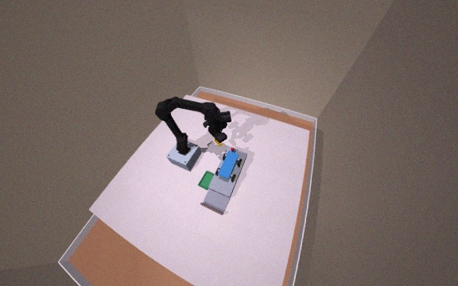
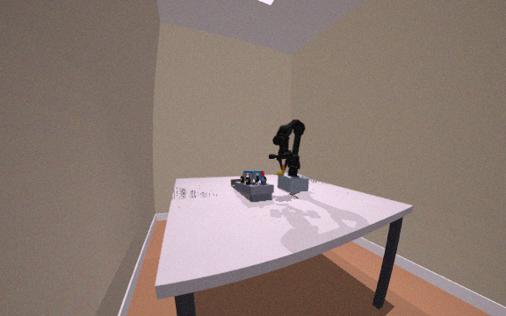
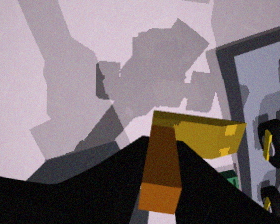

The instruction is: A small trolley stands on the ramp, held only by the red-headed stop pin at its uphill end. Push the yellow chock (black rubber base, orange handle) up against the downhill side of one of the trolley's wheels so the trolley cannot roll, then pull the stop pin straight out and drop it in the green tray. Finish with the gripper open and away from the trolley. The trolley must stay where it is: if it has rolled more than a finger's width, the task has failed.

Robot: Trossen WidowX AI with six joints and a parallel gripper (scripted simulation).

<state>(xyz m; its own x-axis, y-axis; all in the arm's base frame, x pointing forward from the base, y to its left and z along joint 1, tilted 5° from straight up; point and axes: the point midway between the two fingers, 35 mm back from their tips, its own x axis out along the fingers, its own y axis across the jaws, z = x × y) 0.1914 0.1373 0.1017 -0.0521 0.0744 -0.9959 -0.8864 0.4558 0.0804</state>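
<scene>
My gripper tip is 2 cm short of the yellow chock, 1 cm to the left of it and 1 cm above it. From my gripper tip the other things lie so: green tray (24 cm to the right, 18 cm below, 3 cm ahead); then red-headed stop pin (13 cm ahead, 4 cm below, 2 cm to the right); then blue trolley (15 cm ahead, 13 cm to the right, 6 cm below).
</scene>
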